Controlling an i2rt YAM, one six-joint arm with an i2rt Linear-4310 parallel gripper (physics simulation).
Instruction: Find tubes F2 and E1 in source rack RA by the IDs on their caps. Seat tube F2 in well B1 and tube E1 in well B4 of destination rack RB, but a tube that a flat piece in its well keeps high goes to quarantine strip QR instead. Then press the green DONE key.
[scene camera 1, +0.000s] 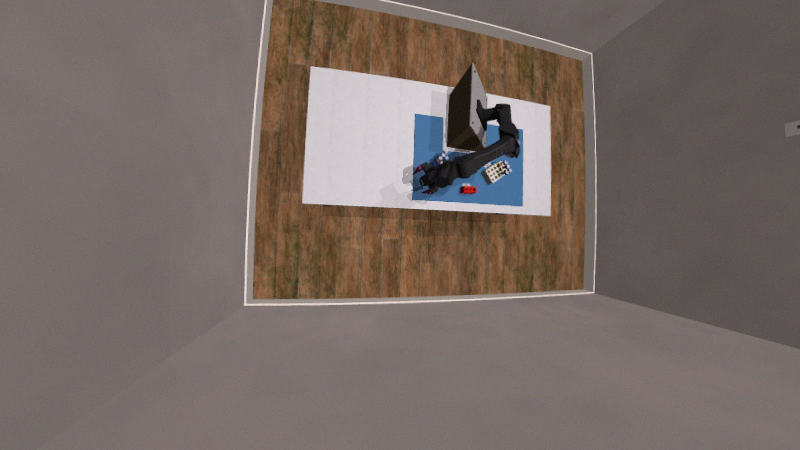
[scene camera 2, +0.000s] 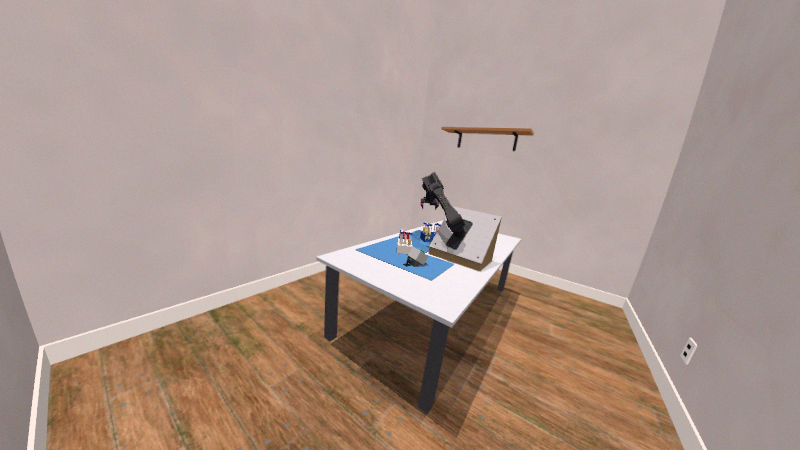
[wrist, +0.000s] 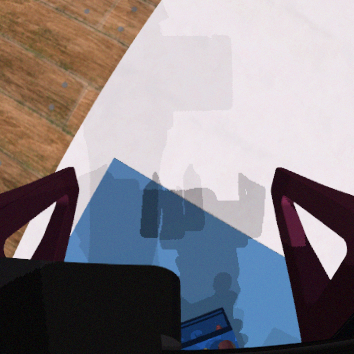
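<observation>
My gripper is open and empty, high above the table near the mat's corner. A blue rack holds several tubes; part of it shows at the wrist view's lower edge, below the fingers' level in the picture. A white rack with several tubes stands farther along the mat. A small red block with dark holes lies near the mat's long edge. The cap IDs and rack labels are too small to read. I cannot make out the green DONE key for certain.
A blue mat lies on the white table. The arm's sloped base box stands at the mat's side. A grey box on a dark stand stands near the white rack.
</observation>
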